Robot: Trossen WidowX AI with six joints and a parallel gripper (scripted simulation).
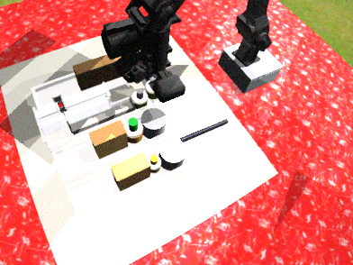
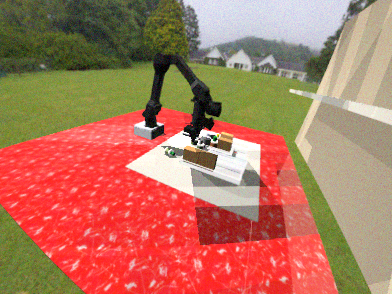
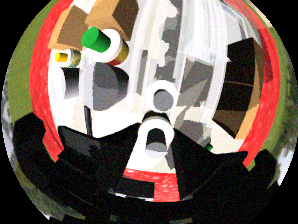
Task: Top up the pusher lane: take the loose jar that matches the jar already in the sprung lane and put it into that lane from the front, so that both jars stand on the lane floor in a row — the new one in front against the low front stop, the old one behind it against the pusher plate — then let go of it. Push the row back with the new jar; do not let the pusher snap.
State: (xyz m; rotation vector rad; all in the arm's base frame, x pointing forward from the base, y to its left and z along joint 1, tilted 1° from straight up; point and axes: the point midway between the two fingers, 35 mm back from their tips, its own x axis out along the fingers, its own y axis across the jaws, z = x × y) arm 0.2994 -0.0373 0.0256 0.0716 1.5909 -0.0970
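My gripper tip is now 170 mm short of the sprung lane, 40 mm to the left of it and 30 mm above it. The rest, counted from my gripper tip: red mark: 220 mm ahead, 60 mm to the right, 20 mm above; then dark rod: 150 mm to the left, 60 mm behind, 50 mm below.
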